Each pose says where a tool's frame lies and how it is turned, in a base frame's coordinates. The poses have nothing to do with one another.
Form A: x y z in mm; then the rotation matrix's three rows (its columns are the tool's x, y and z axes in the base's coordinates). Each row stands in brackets.
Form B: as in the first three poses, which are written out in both.
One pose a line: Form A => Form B
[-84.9 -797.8 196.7], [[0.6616 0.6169 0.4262], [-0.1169 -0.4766 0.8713], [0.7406 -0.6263 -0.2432]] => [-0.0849 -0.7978 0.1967], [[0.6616 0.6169 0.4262], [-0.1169 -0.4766 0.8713], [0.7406 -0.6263 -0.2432]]
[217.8 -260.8 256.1], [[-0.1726 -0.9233 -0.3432], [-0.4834 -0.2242 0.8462], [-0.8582 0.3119 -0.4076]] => [0.2178 -0.2608 0.2561], [[-0.1726 -0.9233 -0.3432], [-0.4834 -0.2242 0.8462], [-0.8582 0.3119 -0.4076]]
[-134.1 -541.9 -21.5], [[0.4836 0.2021 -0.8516], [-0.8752 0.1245 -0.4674], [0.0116 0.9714 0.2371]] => [-0.1341 -0.5419 -0.0215], [[0.4836 0.2021 -0.8516], [-0.8752 0.1245 -0.4674], [0.0116 0.9714 0.2371]]
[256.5 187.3 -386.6], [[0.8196 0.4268 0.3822], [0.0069 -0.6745 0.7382], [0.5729 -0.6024 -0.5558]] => [0.2565 0.1873 -0.3866], [[0.8196 0.4268 0.3822], [0.0069 -0.6745 0.7382], [0.5729 -0.6024 -0.5558]]
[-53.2 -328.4 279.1], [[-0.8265 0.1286 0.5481], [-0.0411 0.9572 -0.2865], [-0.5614 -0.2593 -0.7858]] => [-0.0532 -0.3284 0.2791], [[-0.8265 0.1286 0.5481], [-0.0411 0.9572 -0.2865], [-0.5614 -0.2593 -0.7858]]
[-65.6 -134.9 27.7], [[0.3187 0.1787 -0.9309], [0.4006 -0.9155 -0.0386], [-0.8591 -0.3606 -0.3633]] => [-0.0656 -0.1349 0.0277], [[0.3187 0.1787 -0.9309], [0.4006 -0.9155 -0.0386], [-0.8591 -0.3606 -0.3633]]
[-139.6 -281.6 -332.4], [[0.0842 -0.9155 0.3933], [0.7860 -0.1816 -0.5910], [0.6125 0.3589 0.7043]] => [-0.1396 -0.2816 -0.3324], [[0.0842 -0.9155 0.3933], [0.7860 -0.1816 -0.5910], [0.6125 0.3589 0.7043]]
